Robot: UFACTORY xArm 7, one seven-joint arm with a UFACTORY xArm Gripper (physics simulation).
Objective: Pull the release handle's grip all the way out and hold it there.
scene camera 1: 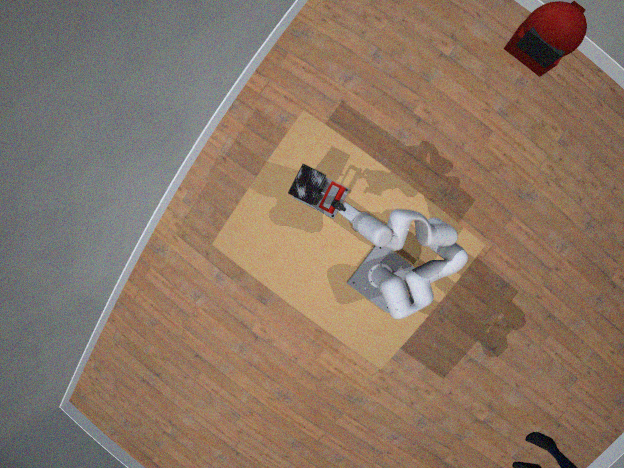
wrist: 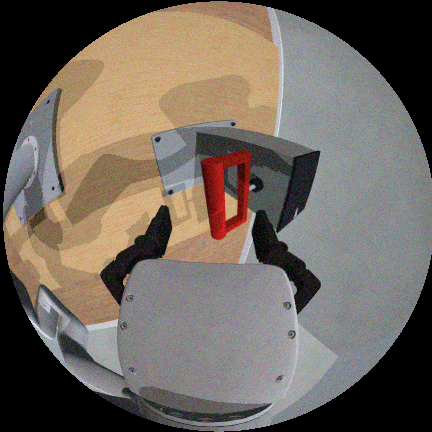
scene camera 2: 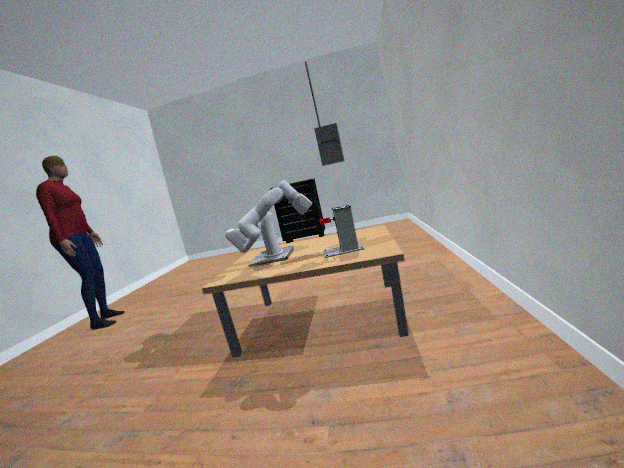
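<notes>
The release handle [scene camera 1: 340, 195] [scene camera 2: 325, 220] [wrist: 215, 200] is a red rectangular loop with a thick round grip bar. It stands out from the side of a tall grey housing [scene camera 1: 307, 184] [scene camera 2: 346, 229] [wrist: 280, 192]; a short rod in a dark collar shows behind the loop in the wrist view. My gripper [scene camera 1: 339, 206] [wrist: 211, 218] is open, its black fingers wide apart. In the wrist view the lower part of the grip bar appears between the two fingertips, with a gap on each side; the exact depth between them is unclear. In scene camera 2 the fingers cannot be made out.
The housing stands on a grey base plate [wrist: 175, 172] bolted to the wooden table [scene camera 1: 282, 261] [scene camera 2: 302, 272]. My arm's base plate [scene camera 1: 358, 279] [scene camera 2: 262, 259] [wrist: 50, 130] is on the same table. A person [scene camera 2: 68, 211], a black cabinet [scene camera 2: 298, 221] and a hanging grey box [scene camera 2: 330, 146] are beyond the table.
</notes>
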